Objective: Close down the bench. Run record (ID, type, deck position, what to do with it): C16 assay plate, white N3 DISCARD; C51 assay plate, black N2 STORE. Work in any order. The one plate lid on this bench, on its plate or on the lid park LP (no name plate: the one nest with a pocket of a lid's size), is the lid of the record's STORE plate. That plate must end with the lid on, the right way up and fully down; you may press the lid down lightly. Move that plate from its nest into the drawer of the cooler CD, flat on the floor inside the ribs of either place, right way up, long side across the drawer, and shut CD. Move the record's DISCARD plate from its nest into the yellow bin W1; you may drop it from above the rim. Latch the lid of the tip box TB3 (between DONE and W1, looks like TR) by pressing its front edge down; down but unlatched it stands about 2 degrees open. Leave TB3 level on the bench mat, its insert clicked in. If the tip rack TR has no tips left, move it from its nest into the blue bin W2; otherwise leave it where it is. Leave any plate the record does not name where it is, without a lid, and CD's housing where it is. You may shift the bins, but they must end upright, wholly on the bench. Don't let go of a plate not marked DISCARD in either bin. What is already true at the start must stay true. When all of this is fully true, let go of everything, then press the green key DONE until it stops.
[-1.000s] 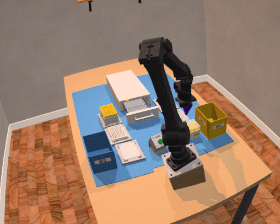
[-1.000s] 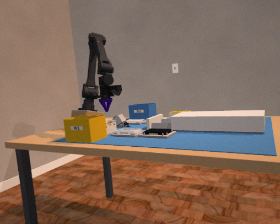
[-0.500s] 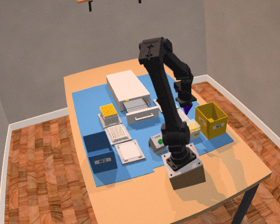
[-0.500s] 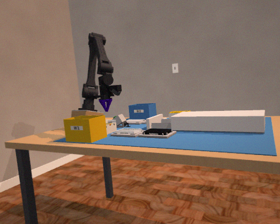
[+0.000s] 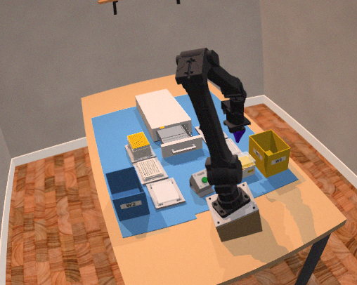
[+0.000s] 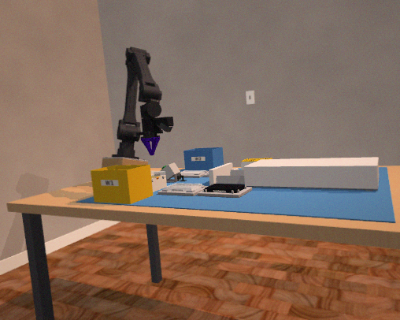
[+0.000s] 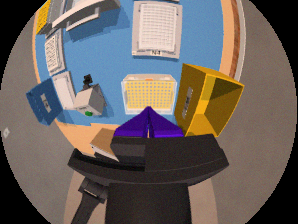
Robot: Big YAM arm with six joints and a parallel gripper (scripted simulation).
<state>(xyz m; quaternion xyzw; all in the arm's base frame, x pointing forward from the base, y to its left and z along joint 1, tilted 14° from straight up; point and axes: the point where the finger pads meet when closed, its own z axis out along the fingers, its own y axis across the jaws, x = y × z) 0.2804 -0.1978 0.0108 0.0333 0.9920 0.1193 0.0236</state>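
Right now my hand is 10 cm above the tip box lid and 3 cm past it. From my hand the other things lie so: tip box TB3 (11 cm below, 2 cm behind); then yellow bin W1 (16 cm to the right, 12 cm below, 4 cm behind); then green key DONE (19 cm to the left, 9 cm below, 6 cm behind).
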